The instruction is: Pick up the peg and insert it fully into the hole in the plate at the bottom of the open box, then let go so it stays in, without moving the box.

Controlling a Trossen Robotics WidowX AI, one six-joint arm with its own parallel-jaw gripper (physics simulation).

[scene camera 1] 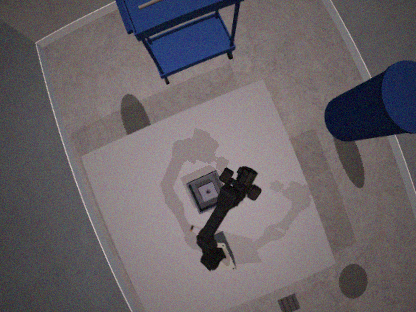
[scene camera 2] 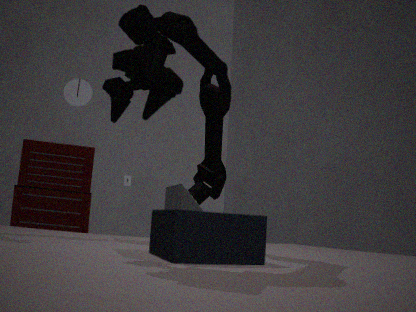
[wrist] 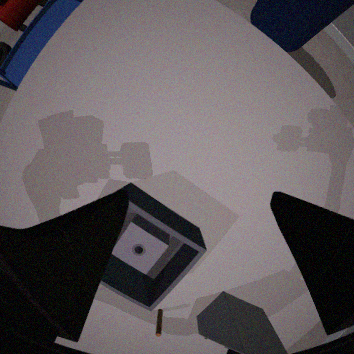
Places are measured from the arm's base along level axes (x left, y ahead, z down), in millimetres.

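Where they show: gripper, fingertip midpoint: (scene camera 2: 127, 120) (wrist: 201, 198); arm's base at its link origin: (scene camera 1: 220, 252) (scene camera 2: 189, 201) (wrist: 242, 350).
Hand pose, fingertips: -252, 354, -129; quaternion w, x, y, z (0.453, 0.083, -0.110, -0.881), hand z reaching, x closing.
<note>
Each offset is from my fingertips to the top centre of the thing, as dx, dy, dz. Level surfaces: height alone.
The peg @[+366, -191, +188] (scene camera 1: 192, 228) (wrist: 159, 322) is small and brown with a lighter end, and appears to stand upright on the table beside the box. It does not show in scene camera 2. The open dark box @[+186, -22, +170] (scene camera 1: 196, 200) (scene camera 2: 210, 237) (wrist: 165, 209) stands on the table. The pale plate @[+186, -22, +207] (scene camera 1: 203, 189) (wrist: 152, 250) at its bottom has a small round hole (scene camera 1: 208, 192) (wrist: 139, 249). My gripper (scene camera 1: 240, 183) (scene camera 2: 130, 120) (wrist: 201, 198) is open and empty, high above the table and pointing down. In the wrist view its left finger covers part of the box.
A grey angular block (scene camera 2: 180, 200) (wrist: 235, 320) stands near the arm's base, on the peg's side of the box. A blue cart (scene camera 1: 192, 45) and a blue bin (scene camera 1: 357, 110) (wrist: 295, 22) stand beyond the pale table top @[dz +267] (scene camera 1: 260, 120) (wrist: 200, 90). Arm shadows fall across it.
</note>
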